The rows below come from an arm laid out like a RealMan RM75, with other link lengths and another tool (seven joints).
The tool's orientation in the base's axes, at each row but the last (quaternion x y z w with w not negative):
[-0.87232 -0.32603 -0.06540 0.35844]
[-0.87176 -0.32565 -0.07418 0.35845]
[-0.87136 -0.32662 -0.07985 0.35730]
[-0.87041 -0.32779 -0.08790 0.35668]
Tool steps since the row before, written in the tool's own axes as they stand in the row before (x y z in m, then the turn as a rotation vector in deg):
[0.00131 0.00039 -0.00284 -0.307 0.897 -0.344]
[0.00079 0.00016 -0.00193 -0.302 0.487 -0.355]
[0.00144 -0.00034 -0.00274 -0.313 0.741 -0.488]
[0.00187 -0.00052 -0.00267 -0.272 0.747 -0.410]
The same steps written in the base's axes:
[0.00160 -0.00142 0.00231 0.354 -0.866 -0.377]
[0.00091 -0.00098 0.00161 0.105 -0.653 -0.131]
[0.00116 -0.00093 0.00274 0.268 -0.883 -0.182]
[0.00133 -0.00059 0.00297 0.297 -0.813 -0.227]

